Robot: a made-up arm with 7 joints.
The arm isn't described. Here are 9 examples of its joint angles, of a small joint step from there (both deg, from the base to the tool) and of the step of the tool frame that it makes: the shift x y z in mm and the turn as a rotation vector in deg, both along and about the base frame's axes.
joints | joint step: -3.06 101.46 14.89 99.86 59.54 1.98 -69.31 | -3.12 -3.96 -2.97 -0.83 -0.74 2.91 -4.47
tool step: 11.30 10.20 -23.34 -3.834 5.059 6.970
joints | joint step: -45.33 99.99 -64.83 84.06 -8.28 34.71 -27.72 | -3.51 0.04 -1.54 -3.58 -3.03 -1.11 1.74
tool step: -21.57 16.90 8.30 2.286 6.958 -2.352
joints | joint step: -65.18 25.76 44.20 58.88 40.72 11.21 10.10 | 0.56 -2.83 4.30 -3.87 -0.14 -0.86 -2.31
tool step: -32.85 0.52 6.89 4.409 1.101 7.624
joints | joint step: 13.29 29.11 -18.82 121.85 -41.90 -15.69 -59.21 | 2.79 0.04 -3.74 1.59 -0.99 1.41 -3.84
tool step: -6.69 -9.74 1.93 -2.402 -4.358 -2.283
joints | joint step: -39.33 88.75 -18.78 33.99 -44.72 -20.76 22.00 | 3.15 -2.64 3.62 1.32 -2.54 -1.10 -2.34
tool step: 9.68 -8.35 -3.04 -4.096 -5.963 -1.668
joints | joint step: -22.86 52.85 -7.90 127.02 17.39 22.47 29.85 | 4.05 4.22 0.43 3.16 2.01 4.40 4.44
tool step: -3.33 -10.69 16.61 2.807 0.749 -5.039
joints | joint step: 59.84 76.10 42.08 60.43 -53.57 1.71 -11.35 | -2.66 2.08 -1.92 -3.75 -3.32 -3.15 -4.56
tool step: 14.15 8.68 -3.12 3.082 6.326 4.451
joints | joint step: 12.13 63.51 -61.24 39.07 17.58 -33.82 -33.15 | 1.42 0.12 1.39 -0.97 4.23 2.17 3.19
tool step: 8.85 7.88 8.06 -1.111 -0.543 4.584
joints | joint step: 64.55 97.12 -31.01 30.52 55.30 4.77 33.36 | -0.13 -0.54 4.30 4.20 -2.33 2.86 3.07
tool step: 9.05 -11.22 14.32 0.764 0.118 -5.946
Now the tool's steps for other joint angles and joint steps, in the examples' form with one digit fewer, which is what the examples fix.
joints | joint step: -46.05 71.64 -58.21 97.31 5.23 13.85 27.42 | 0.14 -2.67 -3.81 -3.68 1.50 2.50 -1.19
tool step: -21.1 1.5 -9.4 3.62 4.15 0.51
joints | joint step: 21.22 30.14 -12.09 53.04 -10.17 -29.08 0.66 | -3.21 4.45 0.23 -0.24 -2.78 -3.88 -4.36
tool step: -16.0 16.4 -6.0 5.55 -1.92 1.31
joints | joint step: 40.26 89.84 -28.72 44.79 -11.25 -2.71 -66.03 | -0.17 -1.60 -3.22 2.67 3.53 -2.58 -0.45
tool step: 10.5 -12.7 -14.2 -2.83 0.85 -6.69
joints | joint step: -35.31 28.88 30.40 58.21 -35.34 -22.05 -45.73 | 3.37 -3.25 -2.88 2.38 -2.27 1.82 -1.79
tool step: 16.4 -20.7 -9.8 -0.92 -2.98 -1.34
